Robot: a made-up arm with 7 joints. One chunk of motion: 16 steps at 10 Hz.
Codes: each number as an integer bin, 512 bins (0 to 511) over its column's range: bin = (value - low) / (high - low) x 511, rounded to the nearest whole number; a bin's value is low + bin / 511 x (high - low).
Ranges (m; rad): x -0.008..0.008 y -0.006..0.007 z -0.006..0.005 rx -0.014..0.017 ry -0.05..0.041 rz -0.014..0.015
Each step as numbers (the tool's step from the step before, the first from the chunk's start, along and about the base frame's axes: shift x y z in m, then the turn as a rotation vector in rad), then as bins.
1 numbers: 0.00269 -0.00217 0.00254 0.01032 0.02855 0.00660
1 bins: 341 151 397 401 441 363
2 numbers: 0.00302 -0.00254 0.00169 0.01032 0.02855 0.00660
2 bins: 352 136 357 401 441 363
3 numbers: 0.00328 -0.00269 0.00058 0.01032 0.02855 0.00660
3 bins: 360 130 306 401 441 363
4 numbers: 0.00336 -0.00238 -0.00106 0.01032 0.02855 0.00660
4 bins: 363 142 229 401 441 363
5 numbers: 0.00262 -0.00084 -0.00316 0.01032 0.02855 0.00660
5 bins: 339 203 132 401 441 363
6 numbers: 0.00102 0.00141 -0.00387 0.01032 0.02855 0.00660
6 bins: 288 291 99 401 441 363
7 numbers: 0.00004 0.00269 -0.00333 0.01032 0.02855 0.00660
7 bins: 257 342 124 401 441 363
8 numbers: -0.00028 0.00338 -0.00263 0.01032 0.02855 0.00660
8 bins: 247 369 157 401 441 363
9 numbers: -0.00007 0.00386 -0.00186 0.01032 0.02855 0.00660
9 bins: 253 388 192 401 441 363
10 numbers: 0.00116 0.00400 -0.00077 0.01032 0.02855 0.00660
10 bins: 293 393 243 401 441 363
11 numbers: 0.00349 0.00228 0.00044 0.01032 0.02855 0.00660
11 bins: 367 325 299 401 441 363
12 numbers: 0.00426 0.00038 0.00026 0.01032 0.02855 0.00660
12 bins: 392 251 291 401 441 363
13 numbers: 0.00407 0.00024 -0.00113 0.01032 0.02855 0.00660
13 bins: 385 245 226 401 441 363
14 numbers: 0.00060 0.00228 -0.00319 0.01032 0.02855 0.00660
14 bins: 275 325 131 401 441 363
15 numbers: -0.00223 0.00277 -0.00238 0.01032 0.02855 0.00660
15 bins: 184 345 168 401 441 363
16 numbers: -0.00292 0.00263 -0.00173 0.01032 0.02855 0.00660
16 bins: 162 339 198 401 441 363
